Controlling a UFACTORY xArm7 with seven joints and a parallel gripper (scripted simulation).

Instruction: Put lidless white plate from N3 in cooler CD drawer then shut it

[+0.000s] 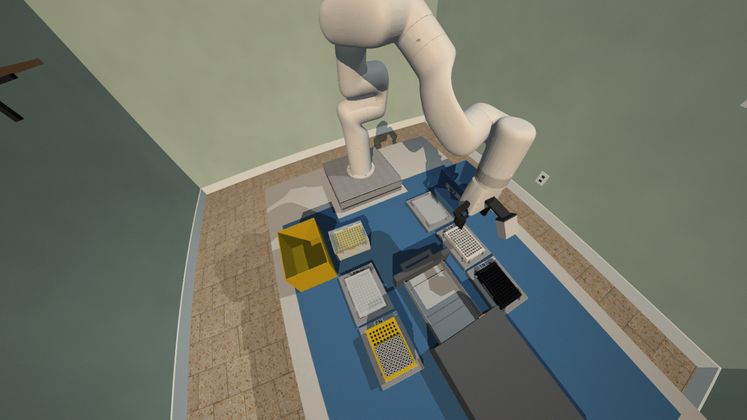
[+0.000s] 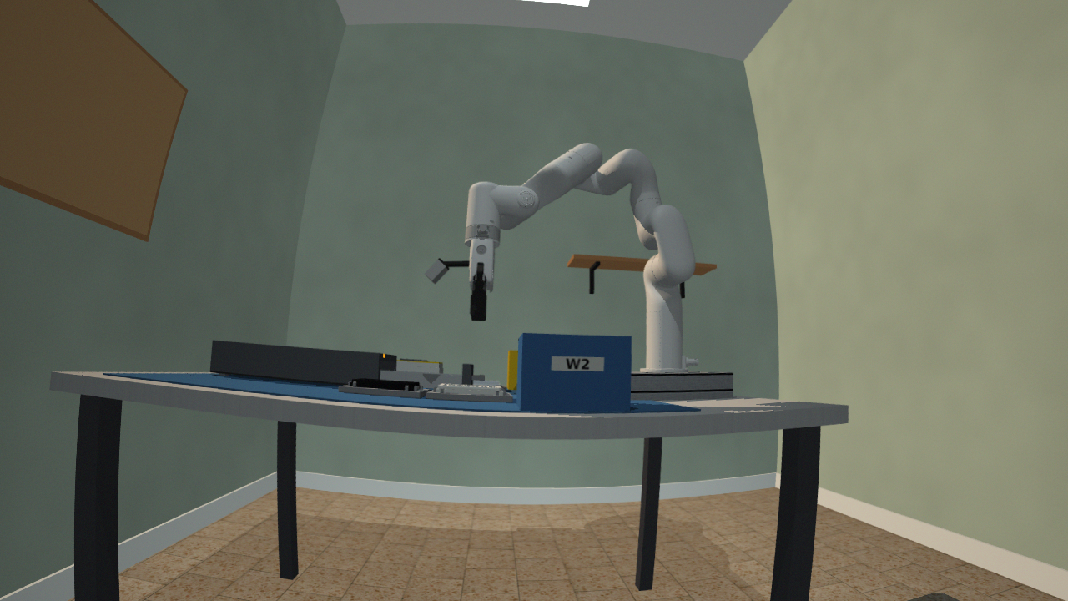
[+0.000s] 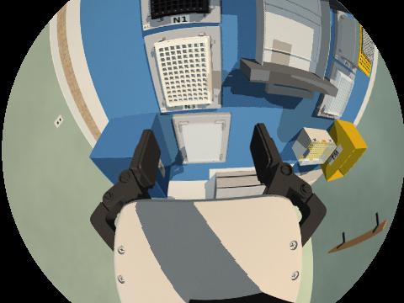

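My hand is 10 mm short of the grey nest N3, 30 mm to the right of it and 170 mm above it. Round my hand: cooler drawer (150 mm ahead, 160 mm to the right, 150 mm below); black plate (180 mm ahead, 30 mm to the left, 160 mm below); blue bin W2 (170 mm behind, 170 mm to the left, 140 mm below).
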